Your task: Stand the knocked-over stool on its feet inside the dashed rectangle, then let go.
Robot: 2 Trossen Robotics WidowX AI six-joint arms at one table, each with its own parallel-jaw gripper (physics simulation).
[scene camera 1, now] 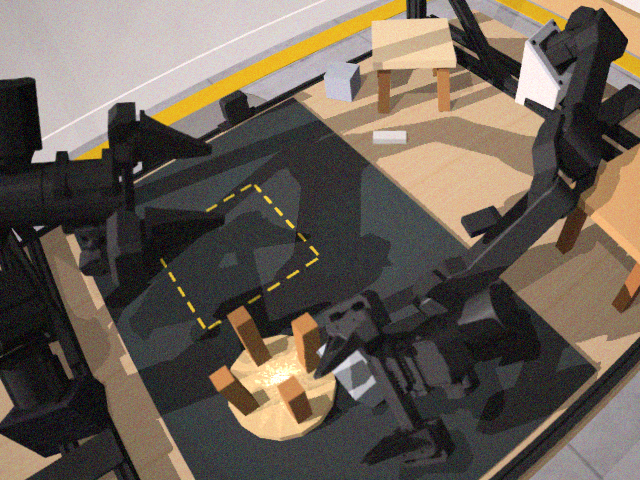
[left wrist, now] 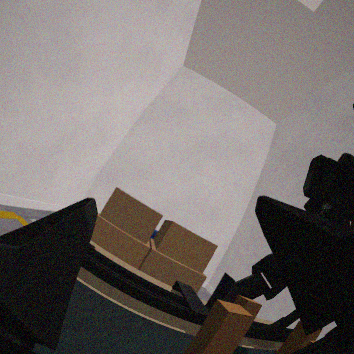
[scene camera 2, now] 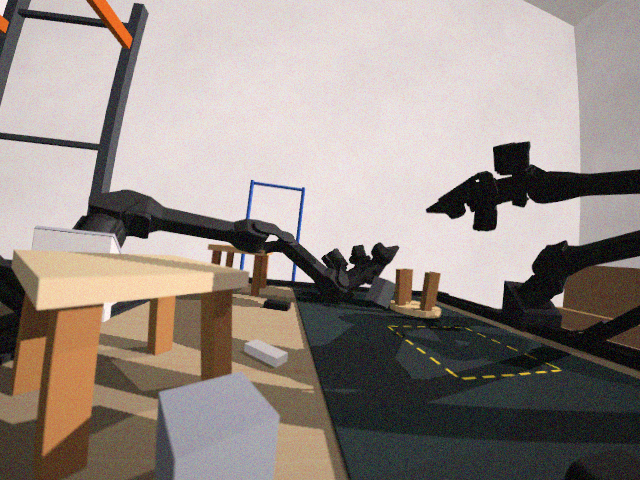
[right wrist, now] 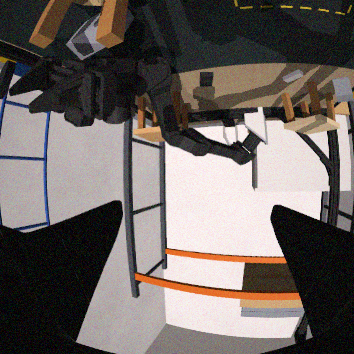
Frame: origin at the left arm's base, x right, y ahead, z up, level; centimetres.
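Seen in the pictures: left gripper, between the fingertips: [scene camera 1: 340, 422] [left wrist: 177, 205] [scene camera 2: 393, 253] [right wrist: 17, 99]; right gripper, between the fingertips: [scene camera 1: 217, 182] [scene camera 2: 431, 206] [right wrist: 199, 211]; left arm's base, origin of its link: [scene camera 1: 556, 52] [scene camera 2: 88, 250] [right wrist: 255, 135]; right arm's base, origin of its link: [scene camera 1: 43, 399] [left wrist: 235, 293] [scene camera 2: 531, 297].
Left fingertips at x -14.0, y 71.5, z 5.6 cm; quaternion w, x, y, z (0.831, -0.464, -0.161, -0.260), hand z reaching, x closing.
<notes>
Offsets run from my left fingertips to a thing's top centre. "spot": to the spot under its first point.
The stool {dz -4.0, dx +12.5, dy -1.2 cm} [scene camera 1: 281, 427] [scene camera 2: 413, 310] is upside down on the dark mat, its round pale seat down and its brown legs up; its legs also show in the left wrist view [left wrist: 222, 320] and right wrist view [right wrist: 112, 22]. It lies outside the yellow dashed rectangle [scene camera 1: 206, 327] [scene camera 2: 469, 378] [right wrist: 245, 7], near one corner. My left gripper [scene camera 1: 343, 415] [left wrist: 177, 205] [right wrist: 17, 99] is open and empty, low beside the stool, on its right in scene camera 1. My right gripper [scene camera 1: 216, 184] [right wrist: 199, 211] is open and empty, high above the rectangle's side of the mat.
A grey block {dz -7.3, dx +5.8, dy -7.9 cm} [scene camera 1: 356, 377] [scene camera 2: 381, 291] stands close beside the stool, near the left gripper. On the wood are a square-topped stool {dz -4.0, dx +35.0, dy -57.3 cm} [scene camera 1: 413, 43] [scene camera 2: 134, 276], a blue-grey block {dz -10.4, dx +45.2, dy -49.6 cm} [scene camera 1: 340, 82] [scene camera 2: 217, 423], a small white block {dz -14.4, dx +30.0, dy -44.1 cm} [scene camera 1: 389, 137], a black block {dz -14.1, dx +7.8, dy -38.0 cm} [scene camera 1: 480, 221] and another table-like piece {spot: dz -3.0, dx -8.9, dy -43.3 cm} [scene camera 1: 625, 201].
</notes>
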